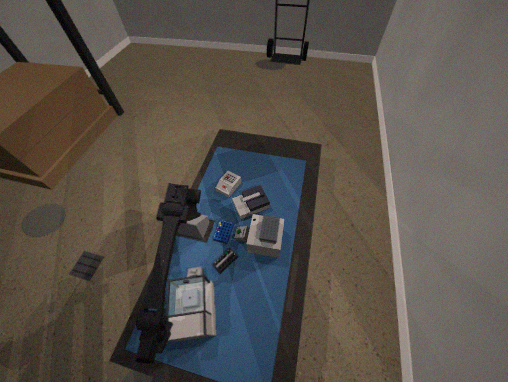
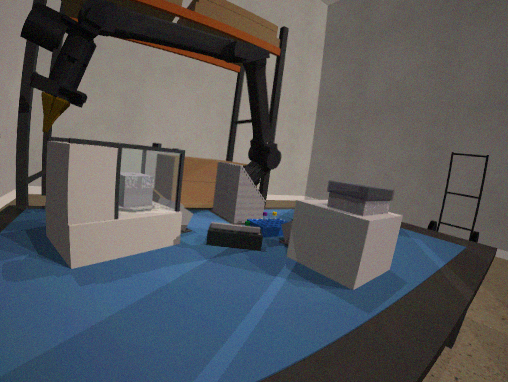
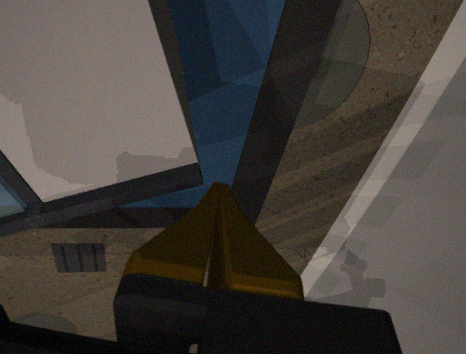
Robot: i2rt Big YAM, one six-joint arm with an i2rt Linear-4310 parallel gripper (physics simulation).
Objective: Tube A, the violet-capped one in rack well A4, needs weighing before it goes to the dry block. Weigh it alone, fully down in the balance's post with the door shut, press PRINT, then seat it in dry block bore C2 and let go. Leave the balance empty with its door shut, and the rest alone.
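Frame: origin at the arm's base, x ahead, y left, z up, level; metres.
Seen in the pictures: gripper, between the fingertips: (image 1: 163,342) (image 2: 44,132) (image 3: 218,192); arm's base, origin of its link: (image 1: 189,216) (image 2: 242,182).
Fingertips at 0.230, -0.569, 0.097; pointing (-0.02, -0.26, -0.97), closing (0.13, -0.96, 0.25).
Pixels of each thing's middle, then the offset from my fingertips to it, as dx, dy, dz.
- balance, middle of its body: (image 2: 132,190) (image 1: 191,298) -0.007, +0.189, -0.110
- violet cap, middle of its body: (image 2: 264,219) -0.063, +0.578, -0.190
- blue rack, middle of its body: (image 2: 271,227) (image 1: 223,231) -0.036, +0.590, -0.206
- dark holder, middle of its body: (image 2: 234,234) (image 1: 225,260) +0.046, +0.431, -0.197
- small white keypad device, middle of its body: (image 1: 228,183) -0.146, +0.915, -0.186
- white-and-dark device, middle of its body: (image 1: 250,200) +0.049, +0.827, -0.170
My gripper (image 2: 47,129) (image 3: 218,192) is shut and empty, its yellow fingertips together. It hangs above and beyond the solid white end of the balance (image 1: 189,326) (image 2: 125,233) (image 3: 100,85). A pale block (image 1: 190,298) (image 2: 136,192) shows inside the glazed chamber; I cannot tell whether the door is shut. A violet cap (image 2: 265,214) stands up at the blue rack (image 1: 223,232) (image 2: 270,227), near a yellow cap; its well cannot be read. The white unit with a grey block on top (image 1: 265,245) (image 2: 340,242) seems to be the dry block; its bores are not readable.
A dark holder (image 1: 225,260) (image 2: 234,237) lies between balance and rack. A grey wedge-shaped unit (image 1: 196,227) (image 2: 235,195) stands by the arm base. A small white keypad device (image 1: 228,183) and a white-and-dark device (image 1: 251,202) lie towards the far end of the blue mat.
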